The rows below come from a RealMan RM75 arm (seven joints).
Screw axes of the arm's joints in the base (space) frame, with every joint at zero. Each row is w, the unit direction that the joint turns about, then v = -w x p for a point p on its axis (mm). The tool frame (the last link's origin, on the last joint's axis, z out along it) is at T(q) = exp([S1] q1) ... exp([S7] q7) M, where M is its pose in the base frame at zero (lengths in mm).
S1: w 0 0 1 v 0 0 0
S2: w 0 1 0 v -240.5 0 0
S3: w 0 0 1 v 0 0 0
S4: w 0 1 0 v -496.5 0 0
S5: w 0 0 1 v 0 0 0
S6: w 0 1 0 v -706.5 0 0
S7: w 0 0 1 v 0 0 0
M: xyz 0 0 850.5 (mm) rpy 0 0 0 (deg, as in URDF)
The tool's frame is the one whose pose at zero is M.
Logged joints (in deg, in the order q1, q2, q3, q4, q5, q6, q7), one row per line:
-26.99, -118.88, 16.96, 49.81, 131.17, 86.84, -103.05
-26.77, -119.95, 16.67, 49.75, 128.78, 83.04, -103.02
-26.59, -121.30, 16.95, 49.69, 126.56, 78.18, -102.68
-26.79, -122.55, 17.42, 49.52, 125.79, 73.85, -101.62
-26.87, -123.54, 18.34, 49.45, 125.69, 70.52, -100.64
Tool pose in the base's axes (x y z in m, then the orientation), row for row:
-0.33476, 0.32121, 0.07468, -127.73, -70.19, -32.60
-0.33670, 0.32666, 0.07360, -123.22, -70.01, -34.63
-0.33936, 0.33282, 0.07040, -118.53, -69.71, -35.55
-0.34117, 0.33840, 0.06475, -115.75, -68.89, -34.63
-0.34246, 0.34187, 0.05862, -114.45, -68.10, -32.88
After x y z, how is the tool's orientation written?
As a rotation vector, in degrees.
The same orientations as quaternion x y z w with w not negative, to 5 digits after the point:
-0.82484, -0.45327, -0.21052, 0.26432
-0.80747, -0.45878, -0.22693, 0.29329
-0.78914, -0.46411, -0.23668, 0.32532
-0.77975, -0.46408, -0.23329, 0.34956
-0.77674, -0.46218, -0.22315, 0.36506

